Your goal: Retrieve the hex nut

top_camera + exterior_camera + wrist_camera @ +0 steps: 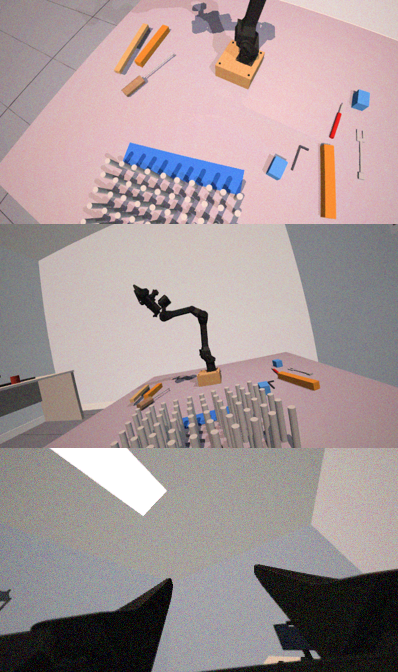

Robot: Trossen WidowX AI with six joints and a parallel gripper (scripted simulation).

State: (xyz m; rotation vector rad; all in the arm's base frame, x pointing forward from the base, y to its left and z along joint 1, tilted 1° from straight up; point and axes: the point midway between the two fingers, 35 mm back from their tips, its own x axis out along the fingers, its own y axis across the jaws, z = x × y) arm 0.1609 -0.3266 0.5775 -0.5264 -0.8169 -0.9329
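My gripper tip is now 670 mm above the tool with brown wooden handle, 30 mm to the right of it and 20 mm short of it. The rest, counted from my gripper tip: blue taped strip: 680 mm below, 320 mm to the left, 300 mm ahead; red screwdriver: 720 mm to the left, 670 mm below, 130 mm behind; black hex key: 680 mm below, 650 mm to the left, 70 mm ahead.
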